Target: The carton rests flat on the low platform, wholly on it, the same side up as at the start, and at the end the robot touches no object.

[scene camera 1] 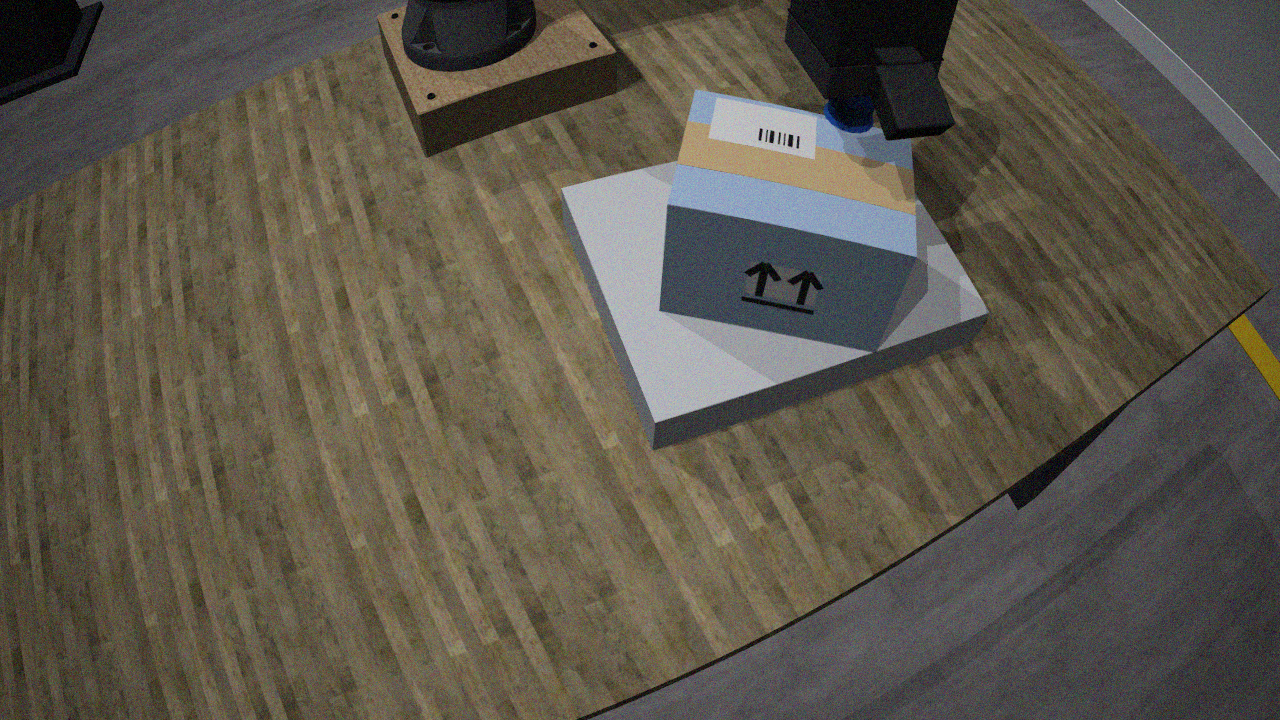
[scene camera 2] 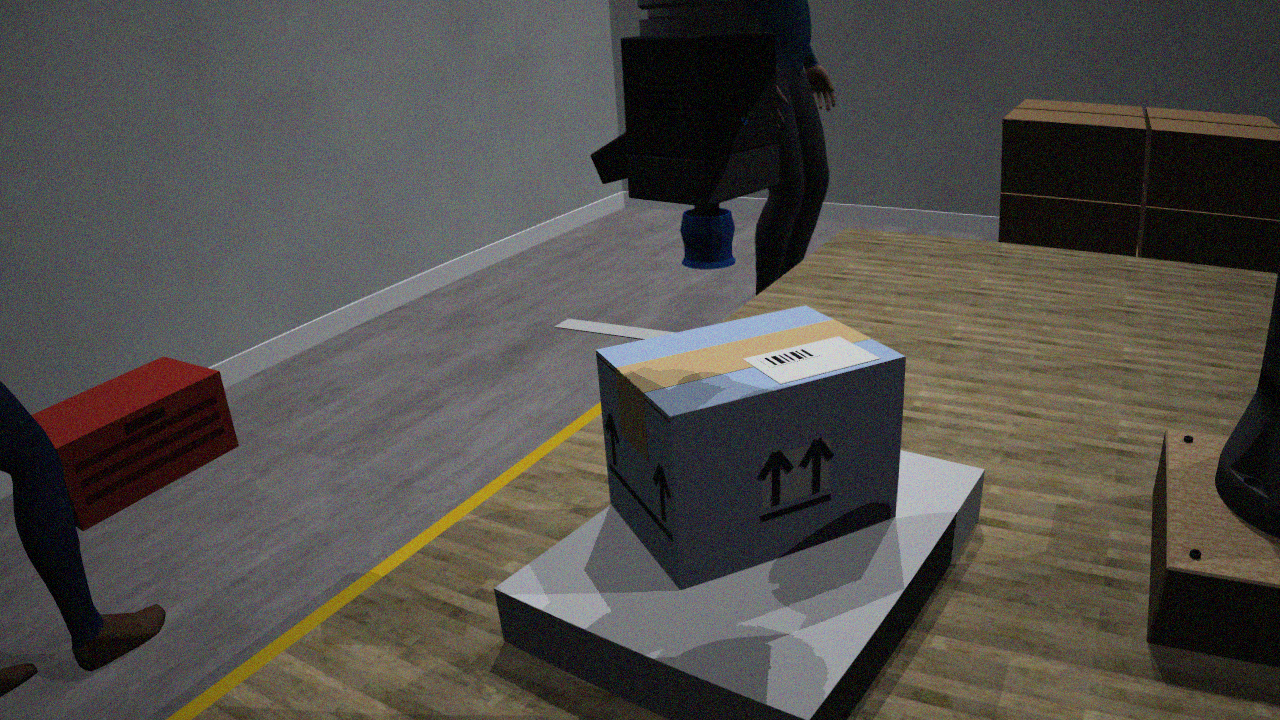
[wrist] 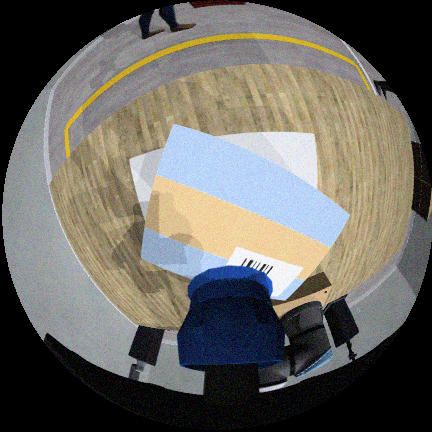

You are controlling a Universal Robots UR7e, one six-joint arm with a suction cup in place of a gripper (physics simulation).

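Frame: origin at the arm's base, x ahead, y left, z up, level; millimetres.
Where they show: end effector, tool point: [scene camera 1: 848,115] [scene camera 2: 708,261] [wrist: 230,295]; arm's base, origin of the base link: [scene camera 1: 468,31] [wrist: 300,313].
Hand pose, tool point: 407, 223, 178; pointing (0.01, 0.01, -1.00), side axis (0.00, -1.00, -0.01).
Each offset is from my tool point to the top centre of the thing, as dx, dy, dz. Level surfaces: height alone.
The carton {-18, -17, -67} [scene camera 1: 787,234] [scene camera 2: 733,474] [wrist: 235,200], light blue with a tan tape band and a white barcode label on top, rests upright on the low white platform {-39, -4, -196} [scene camera 1: 617,241] [scene camera 2: 617,658] [wrist: 300,155], turned relative to it. Its side arrows point up. One bottom corner reaches the platform's edge in the first scene view; whether it overhangs slightly I cannot tell. My gripper [scene camera 1: 848,123] [scene camera 2: 708,262] [wrist: 230,277], a blue suction cup, is open and holds nothing. In the second scene view it hangs above the carton with a visible gap between them.
The robot's base stands on a wooden block [scene camera 1: 528,85] [scene camera 2: 1208,573] on the table {dz -244} [scene camera 1: 358,402]. Brown boxes [scene camera 2: 1074,161], a red box [scene camera 2: 152,438] and two people [scene camera 2: 49,546] [scene camera 2: 792,179] are beyond the table. A yellow line [scene camera 2: 393,559] runs along the floor.
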